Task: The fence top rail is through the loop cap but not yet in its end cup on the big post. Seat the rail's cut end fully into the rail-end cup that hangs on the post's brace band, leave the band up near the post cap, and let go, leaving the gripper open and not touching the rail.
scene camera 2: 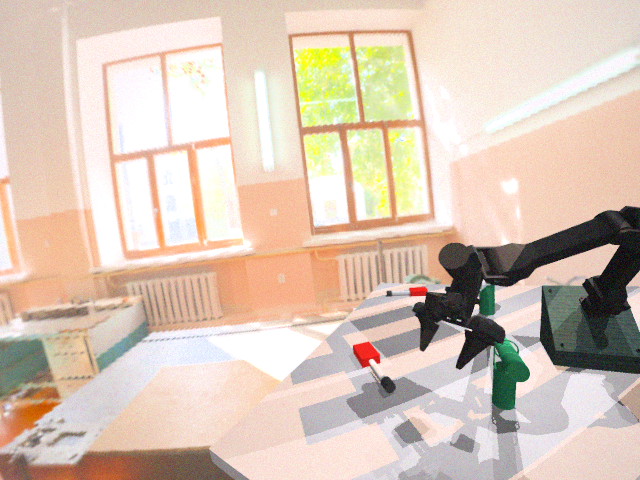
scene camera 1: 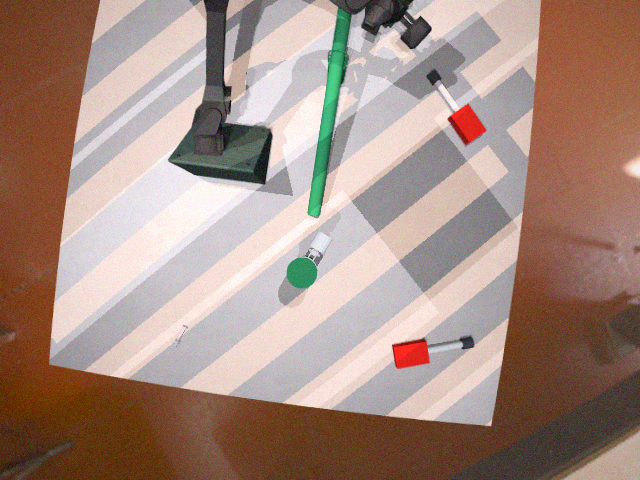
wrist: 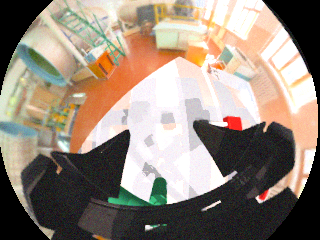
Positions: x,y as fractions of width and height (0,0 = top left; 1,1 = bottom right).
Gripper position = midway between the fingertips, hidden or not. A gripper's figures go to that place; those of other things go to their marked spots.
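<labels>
Green top rail (scene camera 2: 0.81,0.77), 54 cm from the lens. My gripper (scene camera 2: 0.69,0.75), 55 cm from the lens.
</labels>
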